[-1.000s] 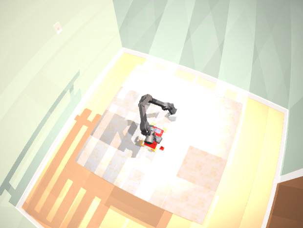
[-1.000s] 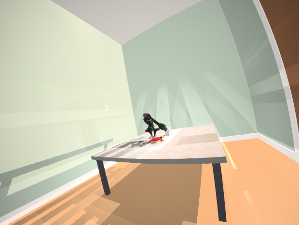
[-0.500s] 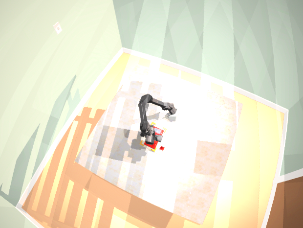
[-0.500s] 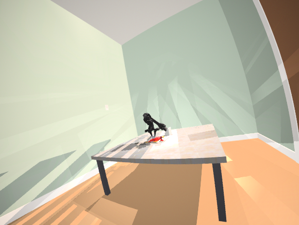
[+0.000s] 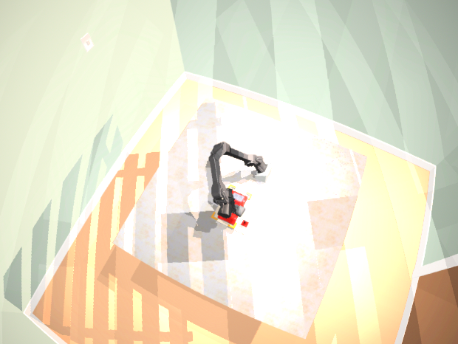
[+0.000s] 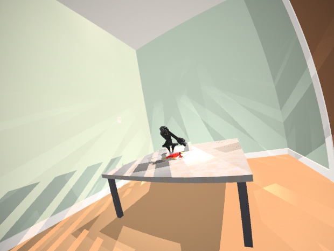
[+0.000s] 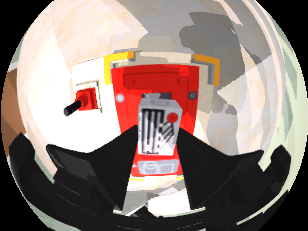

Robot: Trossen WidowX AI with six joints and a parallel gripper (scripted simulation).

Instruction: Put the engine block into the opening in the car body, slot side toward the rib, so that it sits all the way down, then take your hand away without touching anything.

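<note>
The engine block lies 1 cm below my gripper tip.
</note>
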